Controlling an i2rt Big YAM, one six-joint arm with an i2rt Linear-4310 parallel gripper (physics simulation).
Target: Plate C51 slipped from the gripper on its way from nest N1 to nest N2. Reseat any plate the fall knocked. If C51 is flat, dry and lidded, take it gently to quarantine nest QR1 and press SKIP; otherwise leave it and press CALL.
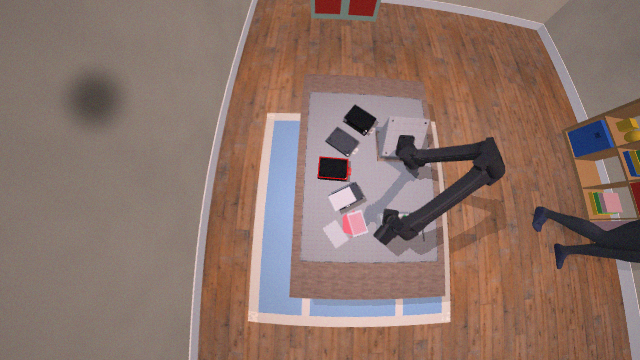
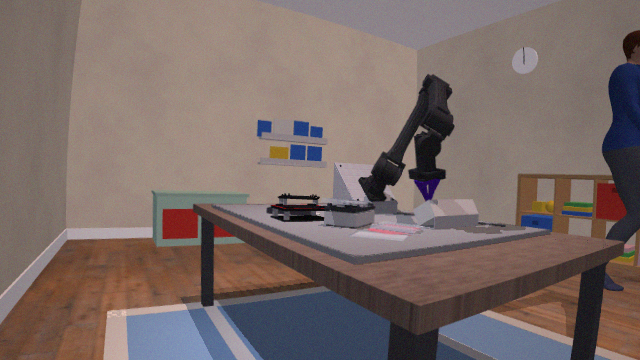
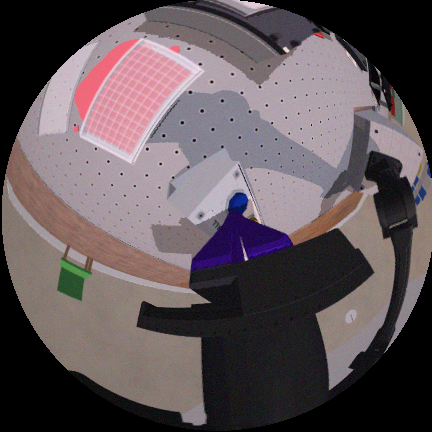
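Where they show: gripper, fingertip midpoint: (image 3: pixel 233 214); arm's base at its link origin: (image 1: pixel 404 145) (image 2: pixel 371 190) (image 3: pixel 383 167).
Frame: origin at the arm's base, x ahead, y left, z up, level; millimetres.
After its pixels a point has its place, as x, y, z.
My gripper (image 2: pixel 428 197) @(115, 408, -16) (image 3: pixel 233 214) @(115, 408, -16) is shut and empty, with its purple fingertips pointing down at the grey button box (image 2: pixel 447 215) @(94, 465, -52) (image 3: pixel 220 192) @(141, 408, -25). The tips are at or just above the blue button (image 3: pixel 238 201) @(123, 398, -22); contact cannot be told. A yellow button (image 3: pixel 254 219) @(73, 390, -27) peeks out behind the fingers. The fallen plate with the pink grid (image 1: pixel 357 223) @(264, 432, -76) (image 3: pixel 142 95) @(252, 419, -77) lies on the mat with a red spill (image 1: pixel 346 224) @(322, 438, -89) (image 3: pixel 92 82) beside and under it. Its clear lid (image 1: pixel 335 234) @(382, 492, -88) (image 3: pixel 62 92) lies apart. A white plate (image 1: pixel 342 197) @(354, 300, -15) sits on a grey nest (image 1: pixel 357 190) @(270, 258, -35) (image 2: pixel 349 217) @(367, 347, -61). Nest labels are unreadable.
A red-edged nest (image 1: pixel 333 168) @(399, 134, -50), a dark grey nest (image 1: pixel 342 141) @(345, -40, -70) and a black nest (image 1: pixel 360 119) @(238, -175, -38) stand along the mat. A white sloped panel (image 1: pixel 395 131) @(70, -54, 55) (image 2: pixel 350 180) @(83, -37, 38) (image 3: pixel 400 145) stands by the arm base. A person (image 1: pixel 590 235) (image 2: pixel 625 110) is beyond the table.
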